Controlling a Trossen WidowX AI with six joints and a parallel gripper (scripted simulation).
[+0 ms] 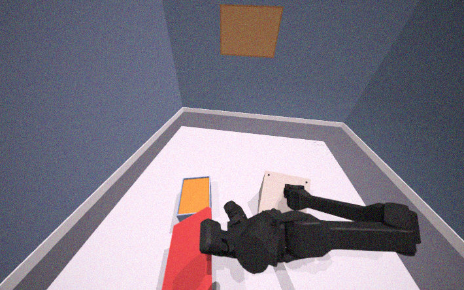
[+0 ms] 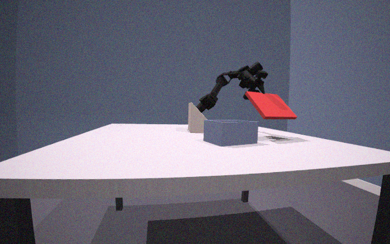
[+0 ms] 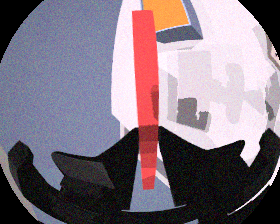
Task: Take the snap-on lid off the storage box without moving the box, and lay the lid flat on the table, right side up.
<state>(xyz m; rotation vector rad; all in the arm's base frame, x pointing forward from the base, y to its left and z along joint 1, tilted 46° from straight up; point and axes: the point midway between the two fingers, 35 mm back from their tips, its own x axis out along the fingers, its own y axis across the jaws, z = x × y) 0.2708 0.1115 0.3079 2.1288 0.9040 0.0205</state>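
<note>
Right now the red lid is 6 cm ahead of my gripper tip, 5 cm below it and 2 cm to the left of it. From my gripper tip the other things lie so: storage box 23 cm to the right, 18 cm below, 15 cm ahead.
</note>
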